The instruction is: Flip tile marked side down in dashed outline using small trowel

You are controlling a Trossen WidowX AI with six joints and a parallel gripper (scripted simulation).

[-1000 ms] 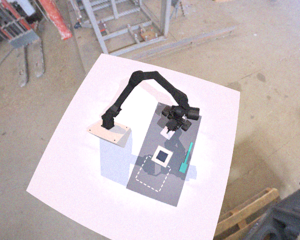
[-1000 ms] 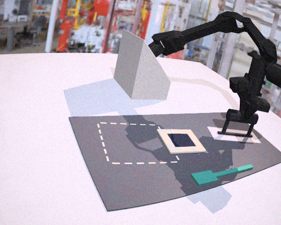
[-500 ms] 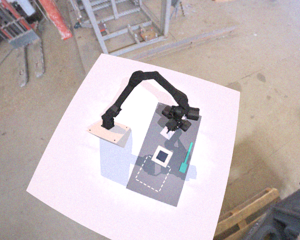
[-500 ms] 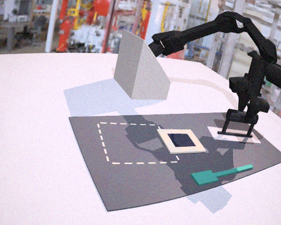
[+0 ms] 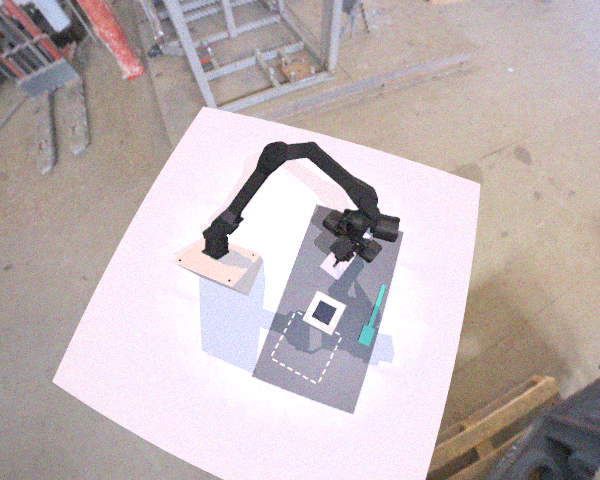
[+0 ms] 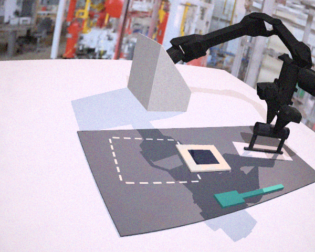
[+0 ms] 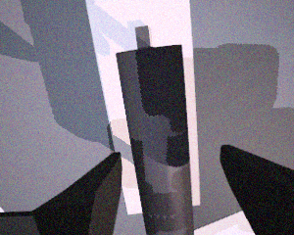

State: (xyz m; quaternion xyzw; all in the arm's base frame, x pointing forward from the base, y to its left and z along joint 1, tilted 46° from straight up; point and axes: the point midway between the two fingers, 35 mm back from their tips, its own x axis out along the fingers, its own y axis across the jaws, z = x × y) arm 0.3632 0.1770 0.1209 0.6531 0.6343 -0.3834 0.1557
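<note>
My gripper tip is now 3 cm short of the grey mat, 18 cm to the left of it and 9 cm above it. From my gripper tip the other things lie so: teal trowel: 17 cm ahead, 19 cm to the right, 7 cm below; then tile: 2 cm ahead, 23 cm to the right, 7 cm below.
</note>
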